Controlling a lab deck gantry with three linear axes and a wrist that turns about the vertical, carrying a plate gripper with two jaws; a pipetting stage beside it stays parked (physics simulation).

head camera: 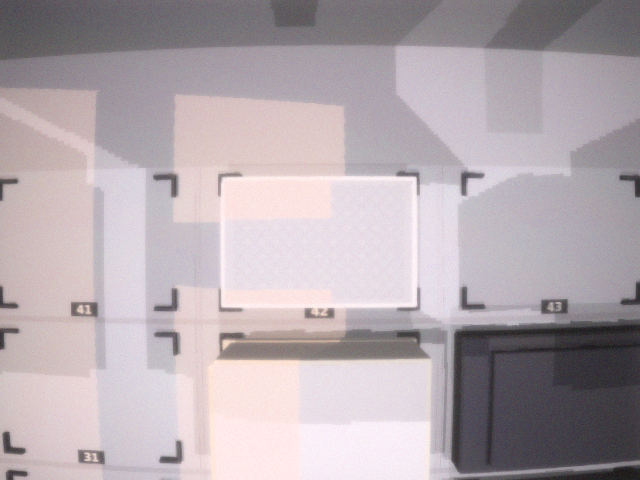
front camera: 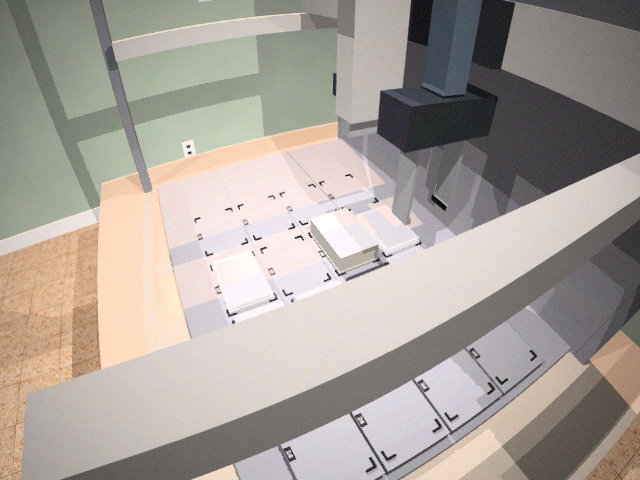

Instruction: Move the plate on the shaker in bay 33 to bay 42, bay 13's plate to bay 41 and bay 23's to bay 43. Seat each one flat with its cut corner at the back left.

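Frame: origin at the robot's base, x ahead, y left, z up, level; metres.
Seen in the pictures: gripper, fingertip midpoint: (front camera: pixel 421 211); robot's base, origin of the base link: (front camera: pixel 195 220).
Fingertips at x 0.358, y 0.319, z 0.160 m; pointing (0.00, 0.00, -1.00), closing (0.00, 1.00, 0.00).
Pixels of each thing's top centre, then the offset from my fingertips to it. "spot": a spot on its surface instead.
- pale plate, middle of its top: (head camera: pixel 318 242) (front camera: pixel 386 226) 0.130 m back, 0.045 m left, 0.146 m down
- dark shaker, middle of its top: (head camera: pixel 589 410) (front camera: pixel 392 294) 0.038 m ahead, 0.061 m right, 0.129 m down
- Bay 41, surface spot: (head camera: pixel 46 242) spot: 0.322 m back, 0.046 m left, 0.160 m down
- bay 43, surface spot: (head camera: pixel 550 242) spot: 0.031 m ahead, 0.044 m left, 0.160 m down
- tall cream block, middle of its top: (head camera: pixel 320 432) (front camera: pixel 343 230) 0.130 m back, 0.062 m right, 0.118 m down
- white plate, middle of its top: (front camera: pixel 240 276) 0.130 m back, 0.276 m right, 0.146 m down
A pale plate (front camera: pixel 391 231) (head camera: pixel 318 242) lies flat within the corner marks of bay 42; its cut corner is not clear. The dark shaker (front camera: pixel 367 271) (head camera: pixel 473 408) in bay 33 shows a bare top in the head view, its right side cut off. My gripper (front camera: pixel 423 212) is open and raised beyond the plate's right side in the front view, its jaws apart with no plate between them; the jaws do not show in the head view. Bay 41 (head camera: pixel 46 242) and bay 43 (head camera: pixel 550 242) hold no plate. The front beam hides most of bays 13 and 23; a white edge (front camera: pixel 316 293) shows near bay 23.
A tall cream block (front camera: pixel 343 240) (head camera: pixel 320 418) stands in bay 32, in front of bay 42. Another white plate (front camera: pixel 242 281) stands at the left of the deck. A wide grey beam (front camera: pixel 330 330) crosses the front view. The pale parked stage (front camera: pixel 374 56) hangs at the back.
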